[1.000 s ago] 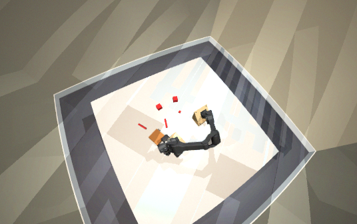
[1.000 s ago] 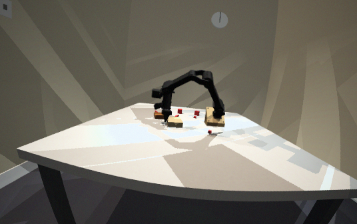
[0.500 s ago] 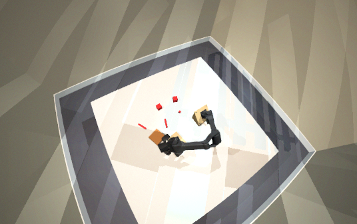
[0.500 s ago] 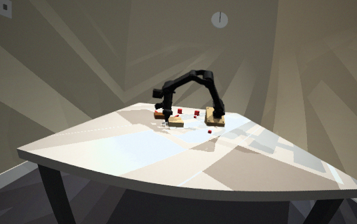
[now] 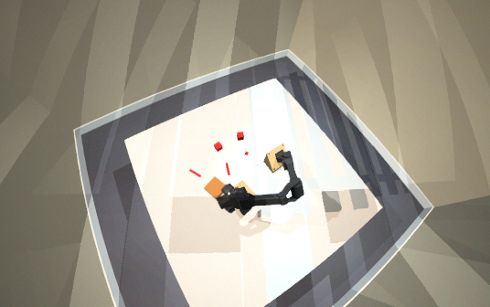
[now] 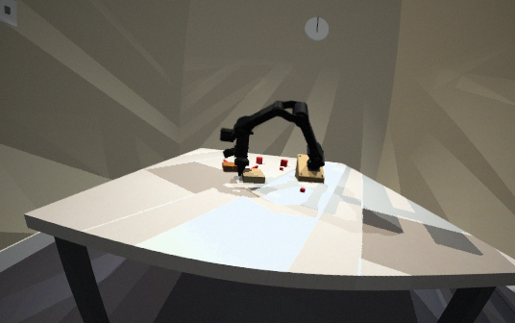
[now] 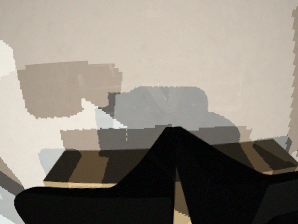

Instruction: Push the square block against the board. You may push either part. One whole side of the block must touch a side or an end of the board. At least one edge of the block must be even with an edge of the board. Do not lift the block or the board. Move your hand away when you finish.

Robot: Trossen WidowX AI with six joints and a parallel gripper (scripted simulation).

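My gripper tip is 6 cm past the tan board, 1 cm to the left of it and 1 cm below it. Also, from my gripper tip: orange square block 14 cm to the right, 6 cm ahead, 1 cm above.
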